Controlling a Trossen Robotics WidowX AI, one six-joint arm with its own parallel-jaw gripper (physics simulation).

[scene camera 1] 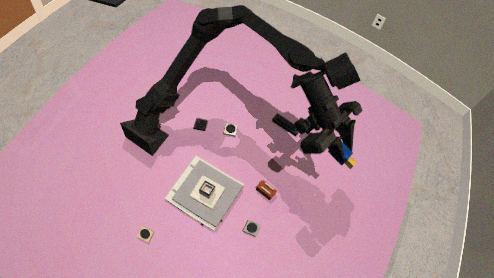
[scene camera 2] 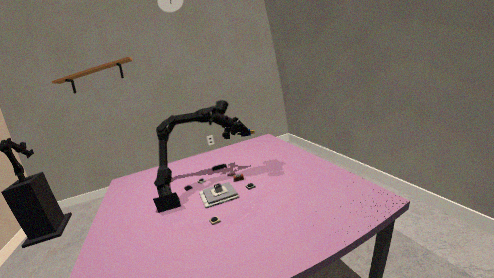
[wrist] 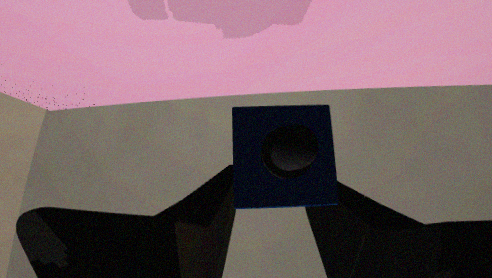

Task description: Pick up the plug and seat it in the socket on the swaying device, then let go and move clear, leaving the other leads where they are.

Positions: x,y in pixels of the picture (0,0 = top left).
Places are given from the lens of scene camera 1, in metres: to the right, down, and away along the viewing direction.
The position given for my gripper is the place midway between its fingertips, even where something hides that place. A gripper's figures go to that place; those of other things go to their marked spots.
my gripper [scene camera 1: 346,156]: 0.23, 0.04, 0.66
grey device [scene camera 1: 205,193]: -0.10, 0.14, 0.74
